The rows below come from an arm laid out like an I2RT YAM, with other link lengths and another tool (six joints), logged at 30 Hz.
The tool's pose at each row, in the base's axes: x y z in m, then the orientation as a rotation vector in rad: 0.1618, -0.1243, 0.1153, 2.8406, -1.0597, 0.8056; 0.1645, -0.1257, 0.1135, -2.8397, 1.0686, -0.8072; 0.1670, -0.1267, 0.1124, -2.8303, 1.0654, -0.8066; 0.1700, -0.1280, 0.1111, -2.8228, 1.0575, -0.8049; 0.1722, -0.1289, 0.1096, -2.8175, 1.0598, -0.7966; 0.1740, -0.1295, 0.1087, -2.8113, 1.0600, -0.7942; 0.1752, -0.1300, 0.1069, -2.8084, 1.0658, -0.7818; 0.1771, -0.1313, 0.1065, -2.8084, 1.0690, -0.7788; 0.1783, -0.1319, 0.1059, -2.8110, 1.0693, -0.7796; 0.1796, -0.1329, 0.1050, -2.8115, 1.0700, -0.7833; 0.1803, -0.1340, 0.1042, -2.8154, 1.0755, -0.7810; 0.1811, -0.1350, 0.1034, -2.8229, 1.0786, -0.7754; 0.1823, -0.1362, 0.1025, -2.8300, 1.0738, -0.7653; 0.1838, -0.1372, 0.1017, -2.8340, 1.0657, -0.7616
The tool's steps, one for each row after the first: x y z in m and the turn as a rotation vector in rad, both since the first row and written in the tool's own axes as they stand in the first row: 0.0017, -0.0003, 0.0031, 0.0048, -0.0011, 0.0070; 0.0034, -0.0008, 0.0054, 0.0140, -0.0032, 0.0097; 0.0055, -0.0015, 0.0081, 0.0239, -0.0063, 0.0093; 0.0068, -0.0019, 0.0106, 0.0273, -0.0123, 0.0134; 0.0079, -0.0023, 0.0123, 0.0323, -0.0148, 0.0164; 0.0081, -0.0024, 0.0145, 0.0321, -0.0229, 0.0214; 0.0100, -0.0025, 0.0160, 0.0306, -0.0245, 0.0232; 0.0108, -0.0027, 0.0172, 0.0283, -0.0235, 0.0221; 0.0118, -0.0025, 0.0187, 0.0275, -0.0209, 0.0220; 0.0126, -0.0020, 0.0199, 0.0217, -0.0213, 0.0230; 0.0133, -0.0016, 0.0212, 0.0142, -0.0235, 0.0215; 0.0144, -0.0012, 0.0227, 0.0107, -0.0298, 0.0166; 0.0156, -0.0012, 0.0243, 0.0113, -0.0326, 0.0110
